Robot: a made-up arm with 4 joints. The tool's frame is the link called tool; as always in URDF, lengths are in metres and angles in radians. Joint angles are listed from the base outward. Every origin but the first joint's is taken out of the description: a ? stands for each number. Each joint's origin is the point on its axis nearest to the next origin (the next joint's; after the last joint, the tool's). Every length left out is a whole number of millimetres.
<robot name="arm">
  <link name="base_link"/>
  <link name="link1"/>
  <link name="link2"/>
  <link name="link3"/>
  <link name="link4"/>
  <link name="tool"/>
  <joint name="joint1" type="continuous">
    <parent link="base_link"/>
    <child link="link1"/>
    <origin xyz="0 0 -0.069" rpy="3.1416 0 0"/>
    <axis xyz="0 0 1"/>
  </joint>
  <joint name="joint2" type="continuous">
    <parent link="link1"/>
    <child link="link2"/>
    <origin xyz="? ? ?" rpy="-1.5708 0 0"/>
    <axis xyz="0 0 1"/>
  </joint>
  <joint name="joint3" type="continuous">
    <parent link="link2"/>
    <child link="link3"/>
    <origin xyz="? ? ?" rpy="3.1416 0 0"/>
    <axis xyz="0 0 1"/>
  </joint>
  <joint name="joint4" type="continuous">
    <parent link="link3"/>
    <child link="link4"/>
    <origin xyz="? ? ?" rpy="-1.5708 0 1.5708"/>
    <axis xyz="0 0 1"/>
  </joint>
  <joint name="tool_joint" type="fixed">
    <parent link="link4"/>
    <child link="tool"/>
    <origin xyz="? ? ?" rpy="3.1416 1.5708 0"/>
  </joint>
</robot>
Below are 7 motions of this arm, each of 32 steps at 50 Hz.
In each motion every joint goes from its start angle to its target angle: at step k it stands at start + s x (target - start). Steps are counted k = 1, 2, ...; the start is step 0. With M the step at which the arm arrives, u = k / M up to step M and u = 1 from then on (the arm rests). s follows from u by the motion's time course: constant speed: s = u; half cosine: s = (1 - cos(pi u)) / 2; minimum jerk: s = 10 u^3 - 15 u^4 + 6 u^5.
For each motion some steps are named. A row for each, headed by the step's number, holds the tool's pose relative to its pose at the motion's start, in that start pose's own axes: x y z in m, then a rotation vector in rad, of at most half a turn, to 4 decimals.
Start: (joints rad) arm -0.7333 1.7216 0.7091 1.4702
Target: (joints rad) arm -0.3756 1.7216 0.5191 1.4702
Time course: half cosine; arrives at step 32
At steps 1, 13, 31, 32:
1: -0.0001 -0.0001 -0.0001 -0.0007 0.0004 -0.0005
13: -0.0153 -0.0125 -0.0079 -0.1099 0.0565 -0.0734
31: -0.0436 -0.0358 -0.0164 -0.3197 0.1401 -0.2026
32: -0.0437 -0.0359 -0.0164 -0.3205 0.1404 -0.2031

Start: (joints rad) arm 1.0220 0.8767 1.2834 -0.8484
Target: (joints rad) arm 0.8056 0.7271 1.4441 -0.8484
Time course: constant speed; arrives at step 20
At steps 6, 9, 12, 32:
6: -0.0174 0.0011 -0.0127 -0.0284 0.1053 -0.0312
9: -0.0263 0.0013 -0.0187 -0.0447 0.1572 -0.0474
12: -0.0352 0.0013 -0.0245 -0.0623 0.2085 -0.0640
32: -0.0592 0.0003 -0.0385 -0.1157 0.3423 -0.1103

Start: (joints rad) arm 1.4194 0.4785 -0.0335 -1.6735
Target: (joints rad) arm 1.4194 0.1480 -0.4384 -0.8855
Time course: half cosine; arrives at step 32
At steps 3, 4, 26, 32:
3: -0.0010 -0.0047 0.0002 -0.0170 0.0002 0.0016
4: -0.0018 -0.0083 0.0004 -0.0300 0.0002 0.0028
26: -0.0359 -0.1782 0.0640 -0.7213 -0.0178 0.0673
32: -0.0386 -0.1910 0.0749 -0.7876 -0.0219 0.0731

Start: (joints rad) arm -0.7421 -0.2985 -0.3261 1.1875
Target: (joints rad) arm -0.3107 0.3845 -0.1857 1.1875
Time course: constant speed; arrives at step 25
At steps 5, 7, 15, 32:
5: 0.0049 -0.0077 -0.0073 -0.0071 0.0392 -0.1328
7: 0.0063 -0.0115 -0.0104 -0.0125 0.0548 -0.1857
15: 0.0084 -0.0306 -0.0235 -0.0492 0.1157 -0.3957
32: 0.0010 -0.0614 -0.0392 -0.1286 0.1873 -0.6514

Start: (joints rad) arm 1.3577 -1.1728 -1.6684 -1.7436
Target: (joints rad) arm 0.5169 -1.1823 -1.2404 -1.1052
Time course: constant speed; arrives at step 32
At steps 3, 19, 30, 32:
3: -0.0168 0.0013 0.0051 -0.0238 0.0635 -0.0506
19: -0.1134 0.0058 0.0596 -0.1910 0.4718 -0.2465
30: -0.1724 0.0067 0.1281 -0.3344 0.8054 -0.2904
32: -0.1810 0.0064 0.1432 -0.3619 0.8693 -0.2890

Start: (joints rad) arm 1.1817 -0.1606 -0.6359 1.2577
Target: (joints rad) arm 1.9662 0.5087 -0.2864 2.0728
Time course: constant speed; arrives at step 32
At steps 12, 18, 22, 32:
12: -0.0153 -0.0972 -0.0019 -0.4538 0.2327 -0.1592
18: -0.0294 -0.1423 0.0152 -0.6885 0.3634 -0.2113
22: -0.0389 -0.1689 0.0333 -0.8469 0.4553 -0.2355
32: -0.0550 -0.2180 0.0971 -1.2464 0.7004 -0.2569

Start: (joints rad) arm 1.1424 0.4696 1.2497 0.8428
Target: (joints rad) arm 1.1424 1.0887 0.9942 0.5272
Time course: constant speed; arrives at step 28
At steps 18, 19, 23, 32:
18: 0.0140 0.0228 0.0244 0.1975 -0.4154 -0.3803
19: 0.0154 0.0235 0.0265 0.2078 -0.4408 -0.3990
23: 0.0208 0.0258 0.0357 0.2480 -0.5448 -0.4713
32: 0.0274 0.0269 0.0491 0.2951 -0.6800 -0.5555

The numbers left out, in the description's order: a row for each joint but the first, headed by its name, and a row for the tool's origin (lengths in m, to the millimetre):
joint2: 0.088 -0.089 0
joint3: 0.105 -0.11 0
joint4: -0.054 -0.102 0
tool: 0.229 0.006 0

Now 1 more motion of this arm.
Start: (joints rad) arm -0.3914 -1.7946 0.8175 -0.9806
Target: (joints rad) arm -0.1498 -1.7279 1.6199 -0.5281
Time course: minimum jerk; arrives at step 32
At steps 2, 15, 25, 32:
2: -0.0002 -0.0001 0.0001 -0.0007 0.0013 -0.0011
15: -0.0406 -0.0142 0.0282 -0.1594 0.2840 -0.1868
25: -0.0870 -0.0267 0.0808 -0.3584 0.6467 -0.3140
32: -0.0930 -0.0282 0.0908 -0.3899 0.7052 -0.3258

